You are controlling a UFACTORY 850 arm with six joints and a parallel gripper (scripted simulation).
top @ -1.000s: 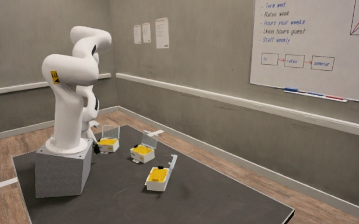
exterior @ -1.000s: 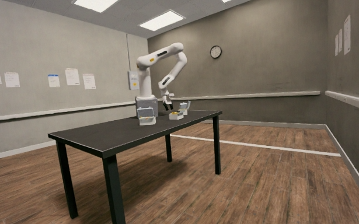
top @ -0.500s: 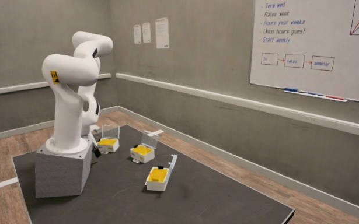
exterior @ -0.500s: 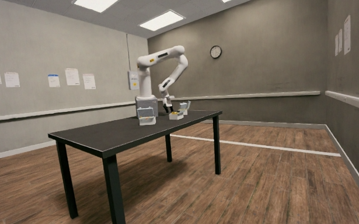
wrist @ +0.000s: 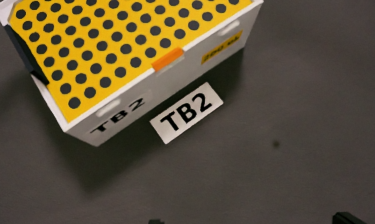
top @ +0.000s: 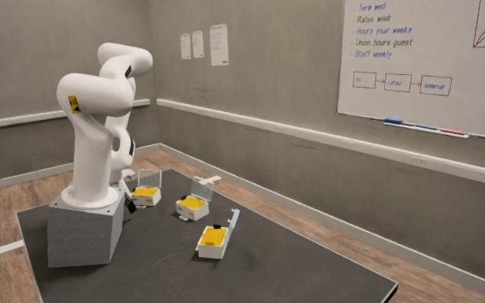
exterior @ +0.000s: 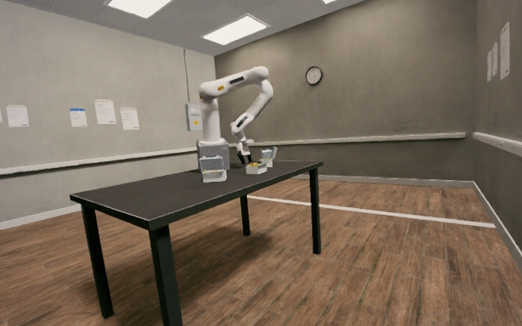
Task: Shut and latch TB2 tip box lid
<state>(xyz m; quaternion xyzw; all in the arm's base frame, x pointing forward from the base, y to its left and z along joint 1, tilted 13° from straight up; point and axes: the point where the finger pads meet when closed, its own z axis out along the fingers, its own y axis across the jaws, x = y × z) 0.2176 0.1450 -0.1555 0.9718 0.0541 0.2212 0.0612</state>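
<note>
The clear lid lies 170 mm ahead of my hand, 110 mm to the left of it and 60 mm above it. The rest, counted from my hand: tip box lid: 290 mm ahead, 180 mm to the right, 60 mm above.
</note>
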